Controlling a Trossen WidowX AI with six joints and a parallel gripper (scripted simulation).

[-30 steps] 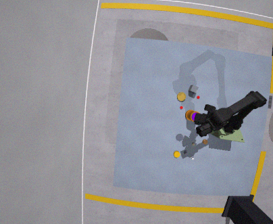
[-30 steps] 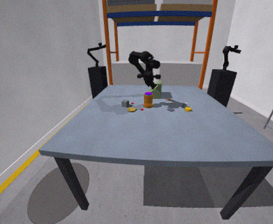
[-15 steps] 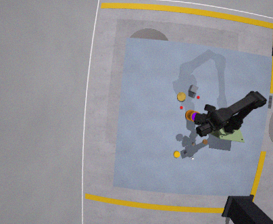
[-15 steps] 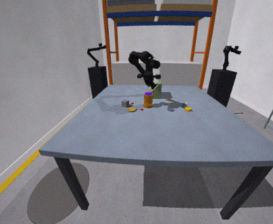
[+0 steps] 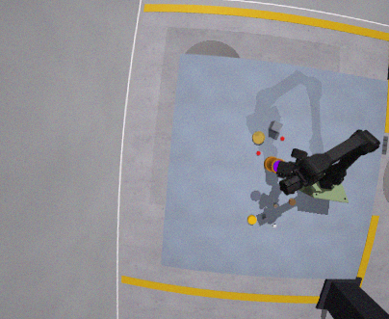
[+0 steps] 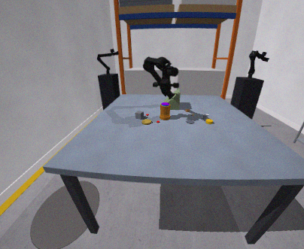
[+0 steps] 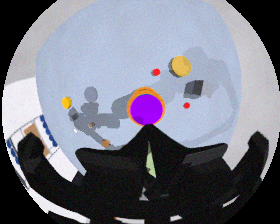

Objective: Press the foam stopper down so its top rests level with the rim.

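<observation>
Right now the purple foam stopper is 10 cm below my hand. Round my hand: grey disc 5 cm ahead, 20 cm to the left, 21 cm below; grey cube 2 cm ahead, 20 cm to the right, 19 cm below; small piece 17 cm behind, 20 cm to the left, 21 cm below.
</observation>
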